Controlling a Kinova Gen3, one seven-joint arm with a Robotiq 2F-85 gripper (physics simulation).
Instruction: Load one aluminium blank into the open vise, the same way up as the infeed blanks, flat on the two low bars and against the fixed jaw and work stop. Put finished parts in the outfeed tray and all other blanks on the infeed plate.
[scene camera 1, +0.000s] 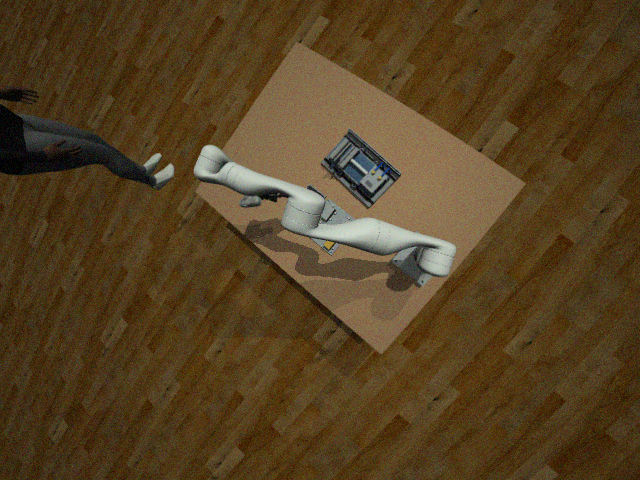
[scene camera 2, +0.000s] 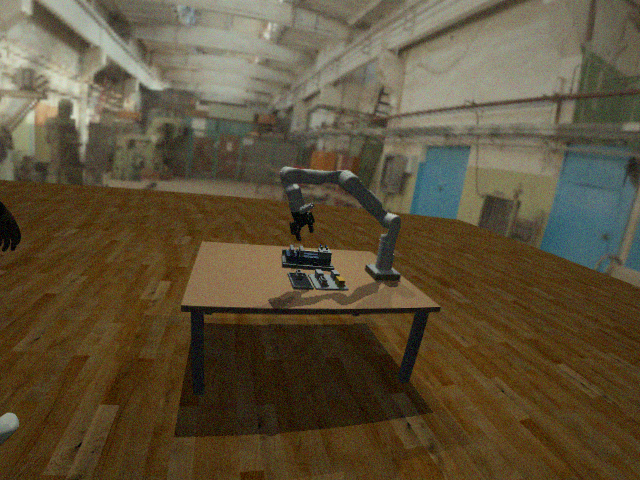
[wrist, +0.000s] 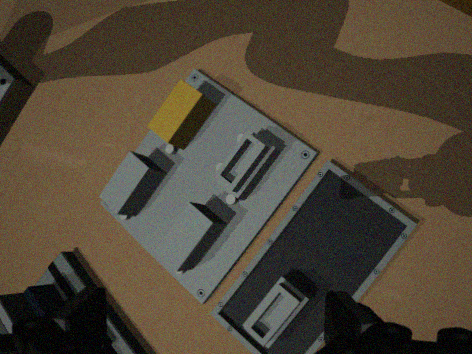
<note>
The gripper is open, holding nothing. Further things: a brass blank, a grey infeed plate, a dark outfeed tray and a blue vise bed.
</note>
